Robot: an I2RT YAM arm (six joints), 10 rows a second.
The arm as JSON. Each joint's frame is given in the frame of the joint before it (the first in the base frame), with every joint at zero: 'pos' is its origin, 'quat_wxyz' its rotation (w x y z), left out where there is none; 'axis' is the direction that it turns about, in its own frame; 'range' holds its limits. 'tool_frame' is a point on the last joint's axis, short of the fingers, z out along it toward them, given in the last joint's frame.
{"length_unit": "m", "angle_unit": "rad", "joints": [
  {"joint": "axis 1", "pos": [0.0, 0.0, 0.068], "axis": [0.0, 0.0, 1.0], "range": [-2.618, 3.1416]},
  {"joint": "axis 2", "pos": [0.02, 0.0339, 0.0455], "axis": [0.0, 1.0, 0.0], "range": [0.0, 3.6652]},
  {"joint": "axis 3", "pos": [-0.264, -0.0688, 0.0], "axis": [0.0, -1.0, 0.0], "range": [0.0, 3.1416]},
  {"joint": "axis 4", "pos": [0.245, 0.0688, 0.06], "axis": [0.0, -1.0, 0.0], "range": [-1.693, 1.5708]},
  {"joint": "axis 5", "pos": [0.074, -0.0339, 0.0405], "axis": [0.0, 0.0, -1.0], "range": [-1.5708, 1.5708]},
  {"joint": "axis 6", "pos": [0.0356, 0.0, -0.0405], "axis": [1.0, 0.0, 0.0], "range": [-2.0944, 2.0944]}
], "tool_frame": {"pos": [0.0, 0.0, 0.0], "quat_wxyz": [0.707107, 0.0, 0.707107, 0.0]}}
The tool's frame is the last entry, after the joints.
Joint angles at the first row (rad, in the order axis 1, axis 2, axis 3, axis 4, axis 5, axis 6):
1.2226, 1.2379, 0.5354, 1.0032, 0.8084, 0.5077
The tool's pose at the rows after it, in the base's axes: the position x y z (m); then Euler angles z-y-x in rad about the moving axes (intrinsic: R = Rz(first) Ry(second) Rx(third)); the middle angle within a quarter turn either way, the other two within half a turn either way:
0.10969 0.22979 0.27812 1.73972 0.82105 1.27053
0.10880 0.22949 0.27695 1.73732 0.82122 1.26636
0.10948 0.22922 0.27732 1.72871 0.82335 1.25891
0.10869 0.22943 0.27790 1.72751 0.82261 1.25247
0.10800 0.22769 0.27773 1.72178 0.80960 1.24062
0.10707 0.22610 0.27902 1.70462 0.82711 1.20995
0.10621 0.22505 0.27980 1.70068 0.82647 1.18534
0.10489 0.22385 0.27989 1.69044 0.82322 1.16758
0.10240 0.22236 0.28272 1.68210 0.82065 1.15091
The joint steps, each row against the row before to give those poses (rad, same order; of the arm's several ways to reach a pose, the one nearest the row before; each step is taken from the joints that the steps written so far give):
0.0046, 0.0015, -0.0046, 0.0031, 0.0046, 0.0001
0.0030, 0.0016, -0.0061, 0.0122, 0.0015, -0.0047
-0.0030, 0.0015, -0.0001, 0.0077, -0.0015, -0.0076
0.0031, 0.0000, 0.0000, 0.0061, -0.0015, -0.0046
-0.0001, -0.0030, -0.0091, 0.0215, -0.0031, 0.0000
0.0001, -0.0062, -0.0062, 0.0185, -0.0138, -0.0337
-0.0001, -0.0031, -0.0061, 0.0198, -0.0183, -0.0123
0.0031, -0.0015, -0.0077, 0.0231, -0.0032, -0.0123
0.0077, -0.0122, -0.0016, 0.0061, 0.0000, -0.0138

